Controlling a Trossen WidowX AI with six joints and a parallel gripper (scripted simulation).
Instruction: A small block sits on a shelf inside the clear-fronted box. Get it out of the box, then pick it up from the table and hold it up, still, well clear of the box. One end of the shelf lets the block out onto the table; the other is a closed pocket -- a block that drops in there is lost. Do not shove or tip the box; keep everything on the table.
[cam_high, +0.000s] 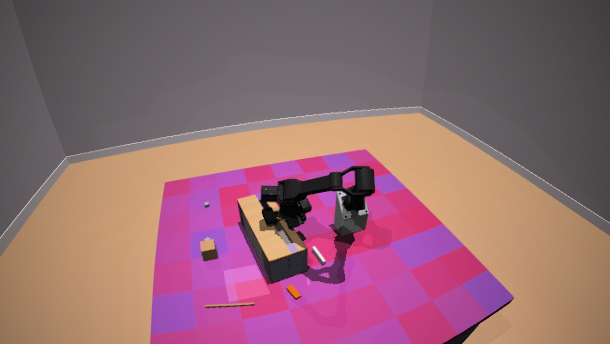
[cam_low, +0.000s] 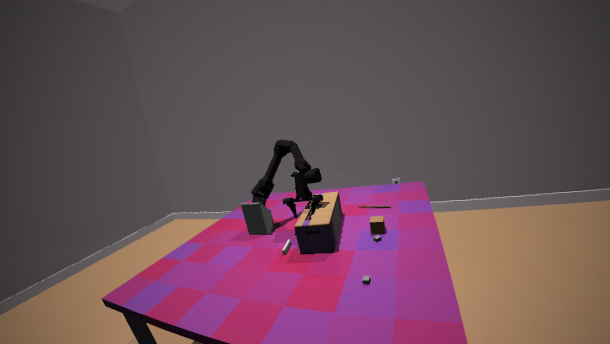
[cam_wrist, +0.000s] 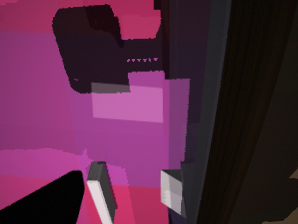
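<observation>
Now: the small tan block 50 mm ahead of my gripper tip and 20 mm to the right of it. Round my gripper tip: thin stick (320 mm ahead, 250 mm to the left, 80 mm below); orange piece (90 mm ahead, 280 mm to the left, 80 mm below).
</observation>
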